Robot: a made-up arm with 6 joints. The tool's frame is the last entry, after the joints.
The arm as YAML. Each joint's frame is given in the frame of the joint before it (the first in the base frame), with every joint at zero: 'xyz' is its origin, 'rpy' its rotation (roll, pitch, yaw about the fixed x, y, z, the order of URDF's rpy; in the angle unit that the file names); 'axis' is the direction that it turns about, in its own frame. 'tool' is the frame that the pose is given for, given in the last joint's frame.
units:
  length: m
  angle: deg
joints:
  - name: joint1
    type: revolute
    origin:
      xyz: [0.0, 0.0, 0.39]
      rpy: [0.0, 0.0, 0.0]
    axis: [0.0, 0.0, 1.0]
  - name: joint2
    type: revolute
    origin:
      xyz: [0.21, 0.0, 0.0]
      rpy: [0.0, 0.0, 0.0]
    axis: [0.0, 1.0, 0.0]
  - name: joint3
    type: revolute
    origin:
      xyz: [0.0, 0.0, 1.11]
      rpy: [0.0, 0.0, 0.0]
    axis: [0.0, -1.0, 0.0]
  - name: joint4
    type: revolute
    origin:
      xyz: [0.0, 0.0, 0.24]
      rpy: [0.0, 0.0, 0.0]
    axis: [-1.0, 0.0, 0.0]
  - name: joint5
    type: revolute
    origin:
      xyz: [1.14, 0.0, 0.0]
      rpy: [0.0, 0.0, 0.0]
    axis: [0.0, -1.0, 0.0]
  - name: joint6
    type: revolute
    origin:
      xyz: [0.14, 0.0, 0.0]
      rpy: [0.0, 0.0, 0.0]
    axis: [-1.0, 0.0, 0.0]
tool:
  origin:
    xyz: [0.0, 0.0, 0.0]
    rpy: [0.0, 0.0, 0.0]
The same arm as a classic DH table. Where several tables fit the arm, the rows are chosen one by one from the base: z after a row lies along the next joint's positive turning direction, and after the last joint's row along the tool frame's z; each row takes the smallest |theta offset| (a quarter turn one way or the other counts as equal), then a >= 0, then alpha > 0; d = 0 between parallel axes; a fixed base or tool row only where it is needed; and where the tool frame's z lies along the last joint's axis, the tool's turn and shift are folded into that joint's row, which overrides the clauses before.
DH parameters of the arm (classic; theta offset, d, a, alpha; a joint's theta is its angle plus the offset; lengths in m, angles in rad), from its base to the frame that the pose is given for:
joint1: 0 0.39 0.21 -1.5708
joint2: -1.5708 0 1.11 3.1416
joint3: 0 0 0.24 -1.5708
joint4: 0 -1.14 0 1.5708
joint5: 0 0 0 -1.5708
joint6: 1.5708 -0.14 0 1.5708
tool (fixed): -1.5708 0 0 0

